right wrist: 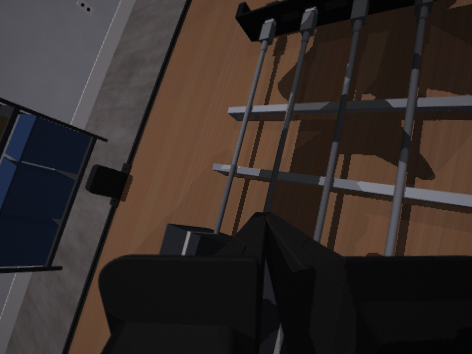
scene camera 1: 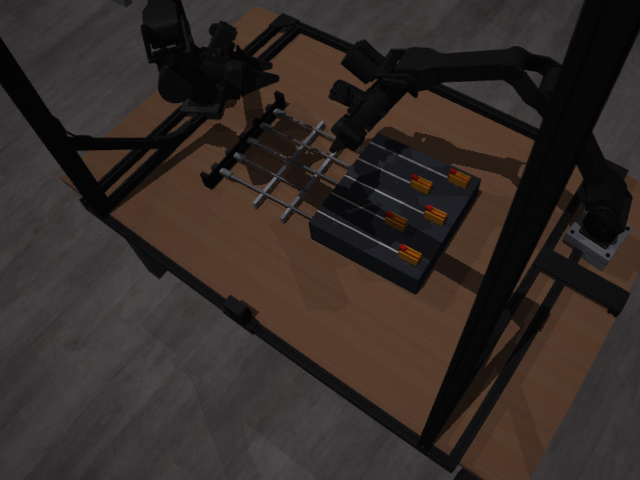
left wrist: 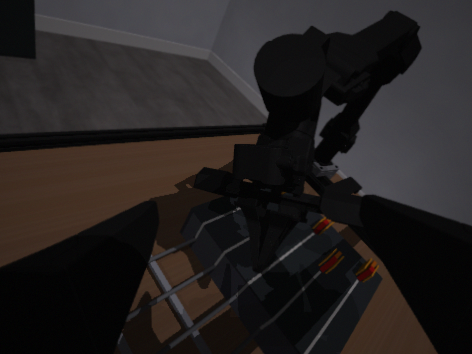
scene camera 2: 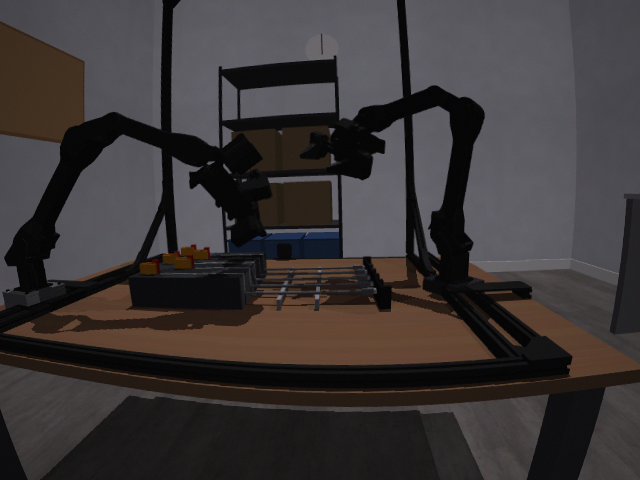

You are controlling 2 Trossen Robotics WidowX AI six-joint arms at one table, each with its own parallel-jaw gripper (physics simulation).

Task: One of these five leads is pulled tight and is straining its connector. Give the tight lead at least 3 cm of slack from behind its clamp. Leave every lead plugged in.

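Places are measured from the left arm's base along level axes (x ahead, y left, z up), in metres.
Pixels of known places: left gripper, fingertip midpoint: (scene camera 1: 275,72) (left wrist: 259,208) (scene camera 2: 312,162); right gripper, fingertip midpoint: (right wrist: 263,221) (scene camera 1: 331,151) (left wrist: 257,271) (scene camera 2: 265,235); left arm's base, link origin: (scene camera 1: 203,96) (scene camera 2: 453,278); right arm's base, link origin: (scene camera 1: 599,230) (left wrist: 320,158) (scene camera 2: 33,287).
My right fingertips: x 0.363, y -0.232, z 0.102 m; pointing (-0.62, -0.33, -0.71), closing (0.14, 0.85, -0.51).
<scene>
Ahead of a thing's pixels: the offset from my right fingertips to its top centre. "spot": to the spot under its first point.
Five grey leads run from plugs in the black connector rail (scene camera 1: 208,179) (scene camera 2: 383,298) (right wrist: 246,23) over two pale bars (scene camera 1: 265,195) (right wrist: 375,105) onto a dark block @(0.141 m ahead, 0.065 m right, 0.063 m down) (scene camera 1: 361,253) (scene camera 2: 186,291). Each passes into an orange clamp with a red lever, such as the front clamp @(spot: 0.175 m ahead, 0.202 m right, 0.045 m down) (scene camera 1: 409,255) and the back clamp @(spot: 0.265 m ahead, 0.012 m right, 0.044 m down) (scene camera 1: 459,178). I cannot tell which lead is tight. My right gripper (scene camera 1: 337,148) (left wrist: 257,271) (right wrist: 263,221) is shut, raised above the leads; in the right wrist view its tips overlap the second lead from the left. No lead visibly sits between them. My left gripper (scene camera 1: 275,71) (scene camera 2: 314,163) is open and empty, high above the rail's back end.
The right arm reaches over the back of the block and hides part of the back leads in scene camera 1. Black frame rails run along the table edges, with uprights at the sides. A shelf unit (scene camera 2: 279,74) with boxes stands beyond the table.
</scene>
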